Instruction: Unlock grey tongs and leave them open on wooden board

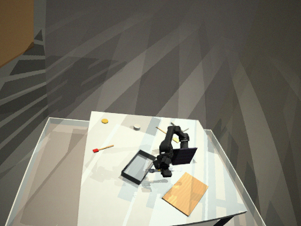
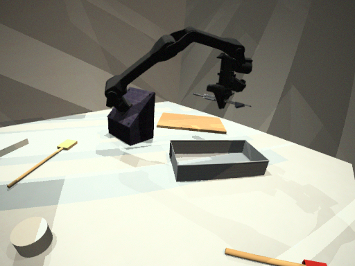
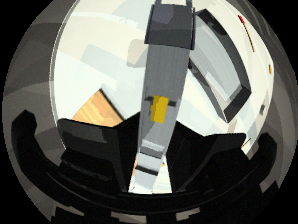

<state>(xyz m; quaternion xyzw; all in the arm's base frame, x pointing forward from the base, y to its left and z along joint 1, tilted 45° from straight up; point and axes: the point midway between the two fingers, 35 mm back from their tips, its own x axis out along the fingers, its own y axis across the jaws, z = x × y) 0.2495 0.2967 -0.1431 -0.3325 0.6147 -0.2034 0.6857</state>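
Now: gripper tip 240 mm past the wooden board, 80 mm to the right of it and 150 mm above it. From my gripper tip the other things lie so: red-headed spatula: 450 mm ahead, 330 mm to the right, 150 mm below; then yellow lock piece: 20 mm ahead, 40 mm above; then grey roasting tin: 130 mm ahead, 160 mm to the right, 120 mm below.
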